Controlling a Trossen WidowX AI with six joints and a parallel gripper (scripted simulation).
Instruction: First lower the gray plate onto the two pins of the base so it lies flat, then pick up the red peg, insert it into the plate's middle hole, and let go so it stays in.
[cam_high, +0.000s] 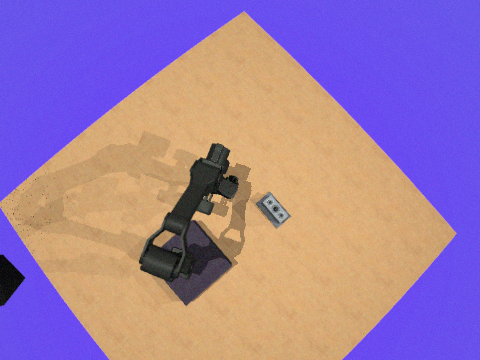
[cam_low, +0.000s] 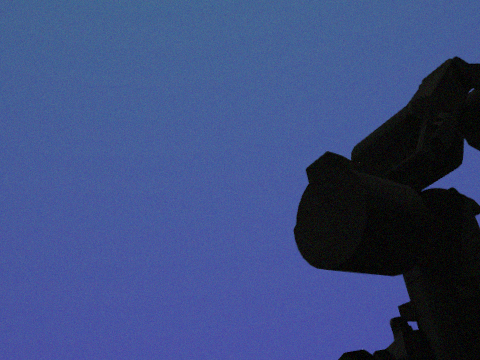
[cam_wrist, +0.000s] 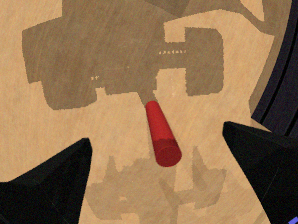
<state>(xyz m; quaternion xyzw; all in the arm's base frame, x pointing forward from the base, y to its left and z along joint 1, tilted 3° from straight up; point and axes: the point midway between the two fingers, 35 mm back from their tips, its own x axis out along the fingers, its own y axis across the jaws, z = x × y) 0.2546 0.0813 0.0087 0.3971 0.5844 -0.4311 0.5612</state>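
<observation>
My gripper tip is now 20 mm above the red peg. The rest, counted from my gripper tip: gray plate: 80 mm ahead, 220 mm to the right, 10 mm below; base: 80 mm ahead, 220 mm to the right, 50 mm below.
</observation>
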